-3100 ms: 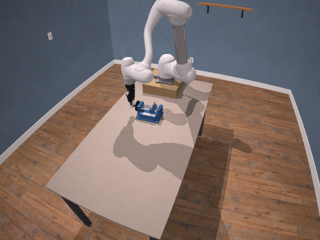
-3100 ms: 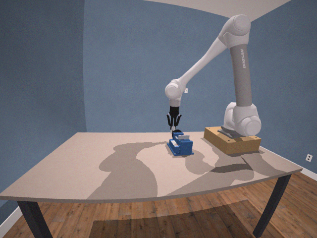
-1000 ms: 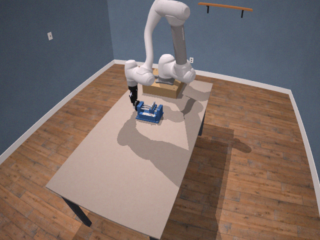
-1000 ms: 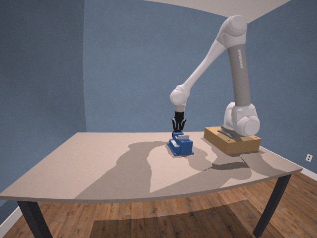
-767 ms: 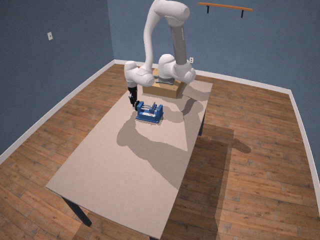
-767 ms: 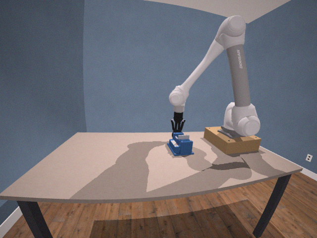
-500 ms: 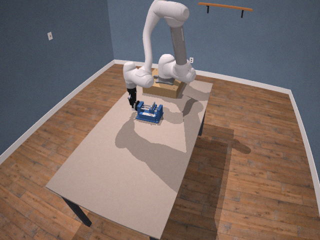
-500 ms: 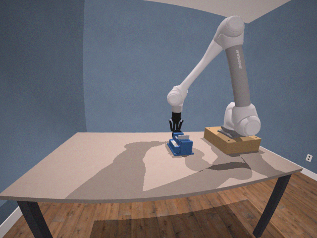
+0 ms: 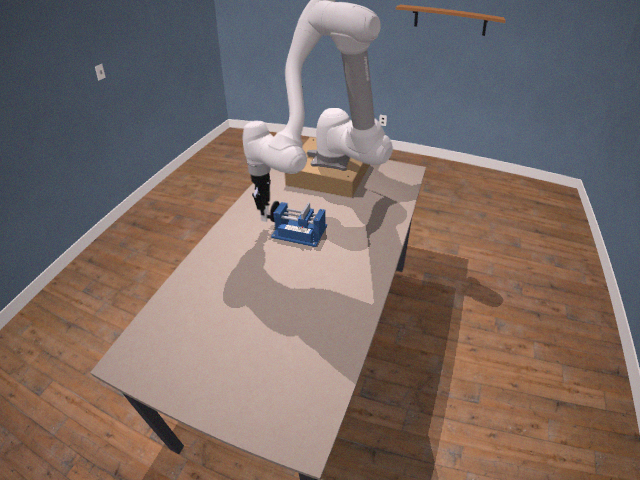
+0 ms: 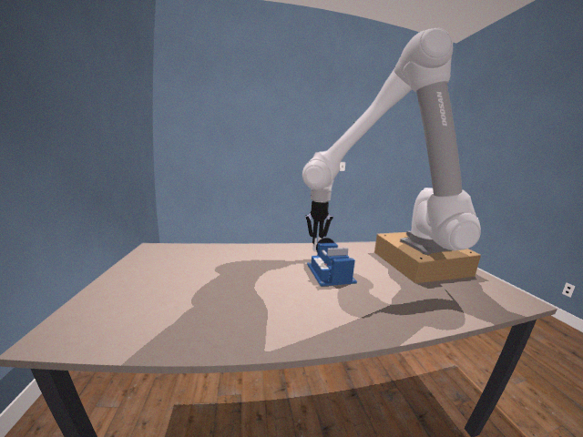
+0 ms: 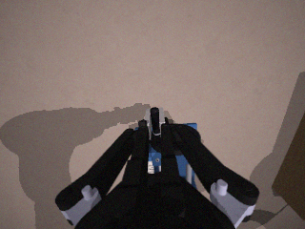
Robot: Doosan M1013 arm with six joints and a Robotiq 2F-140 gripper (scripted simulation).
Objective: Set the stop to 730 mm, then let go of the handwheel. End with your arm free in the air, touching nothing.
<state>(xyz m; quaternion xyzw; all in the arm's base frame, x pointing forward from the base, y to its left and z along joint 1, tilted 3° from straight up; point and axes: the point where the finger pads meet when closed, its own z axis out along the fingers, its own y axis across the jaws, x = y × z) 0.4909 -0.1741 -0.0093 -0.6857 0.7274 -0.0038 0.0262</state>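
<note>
My hand is 1 cm past the black handwheel, 2 cm to the right of it and 1 cm above it. Also, from my hand: grey stop block (1 cm behind, 18 cm to the left, 1 cm above).
</note>
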